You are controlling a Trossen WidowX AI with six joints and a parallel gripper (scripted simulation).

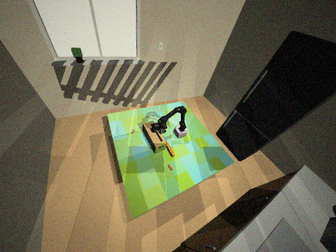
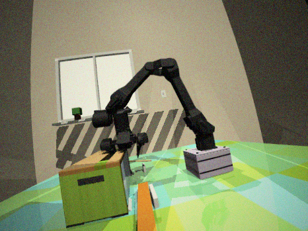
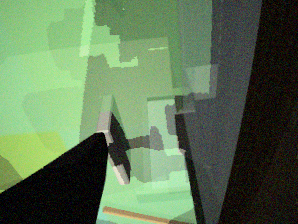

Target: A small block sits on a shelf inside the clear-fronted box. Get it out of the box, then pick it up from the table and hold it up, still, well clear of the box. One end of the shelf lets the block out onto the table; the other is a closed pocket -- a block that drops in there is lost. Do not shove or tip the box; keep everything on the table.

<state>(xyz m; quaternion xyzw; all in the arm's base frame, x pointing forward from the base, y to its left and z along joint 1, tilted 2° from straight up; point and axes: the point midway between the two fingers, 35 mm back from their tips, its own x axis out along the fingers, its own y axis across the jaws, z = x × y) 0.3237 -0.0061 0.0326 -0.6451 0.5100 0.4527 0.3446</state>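
Right now the green block is 60 mm ahead of my gripper tip and 10 mm to the right of it. Round my gripper tip: orange bar: 100 mm behind, 240 mm to the left, 70 mm below; box: 30 mm ahead, 60 mm to the left, 20 mm below; thin stick: 30 mm ahead, 310 mm to the right, 80 mm below.
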